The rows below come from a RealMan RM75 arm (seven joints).
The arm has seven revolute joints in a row. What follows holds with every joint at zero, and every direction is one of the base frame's.
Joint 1 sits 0.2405 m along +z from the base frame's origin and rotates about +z.
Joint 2 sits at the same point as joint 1 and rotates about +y.
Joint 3 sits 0.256 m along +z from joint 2 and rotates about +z.
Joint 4 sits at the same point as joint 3 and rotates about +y.
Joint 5 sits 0.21 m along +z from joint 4 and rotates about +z.
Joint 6 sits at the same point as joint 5 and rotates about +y.
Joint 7 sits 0.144 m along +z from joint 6 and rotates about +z.
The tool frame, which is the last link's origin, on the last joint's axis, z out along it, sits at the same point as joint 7; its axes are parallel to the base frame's.
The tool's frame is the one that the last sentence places.
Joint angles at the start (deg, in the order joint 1, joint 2, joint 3, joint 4, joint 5, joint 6, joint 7):
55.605 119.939 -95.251 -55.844 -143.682 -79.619 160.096
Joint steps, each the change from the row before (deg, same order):
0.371 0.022 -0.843 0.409 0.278 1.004 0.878
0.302 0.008 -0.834 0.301 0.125 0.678 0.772
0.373 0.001 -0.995 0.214 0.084 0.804 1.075
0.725 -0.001 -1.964 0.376 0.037 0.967 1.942
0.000 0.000 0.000 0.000 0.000 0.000 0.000
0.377 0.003 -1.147 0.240 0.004 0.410 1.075
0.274 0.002 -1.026 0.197 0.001 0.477 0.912
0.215 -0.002 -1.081 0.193 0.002 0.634 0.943
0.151 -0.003 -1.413 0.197 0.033 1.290 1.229
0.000 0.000 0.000 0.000 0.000 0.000 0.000
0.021 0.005 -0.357 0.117 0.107 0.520 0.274
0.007 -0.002 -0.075 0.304 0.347 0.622 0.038
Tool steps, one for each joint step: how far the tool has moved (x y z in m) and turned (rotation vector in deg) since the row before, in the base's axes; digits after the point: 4 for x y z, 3 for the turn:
-0.0018 0.0006 -0.0029 0.497 0.110 0.068
-0.0011 0.0001 -0.0023 0.326 -0.156 0.078
-0.0019 0.0003 -0.0025 0.525 -0.147 0.124
-0.0026 -0.0006 -0.0043 0.617 -0.733 0.193
0.0000 0.0000 0.0000 0.000 0.000 0.000
-0.0008 -0.0007 -0.0024 0.248 -0.543 0.041
-0.0005 -0.0005 -0.0022 0.276 -0.414 0.093
-0.0002 -0.0004 -0.0023 0.368 -0.343 0.124
-0.0004 0.0000 -0.0033 0.733 -0.082 0.308
0.0000 0.0000 0.0000 0.000 0.000 0.000
-0.0001 0.0001 -0.0011 0.221 0.145 0.087
0.0001 0.0005 -0.0010 0.176 0.452 -0.093

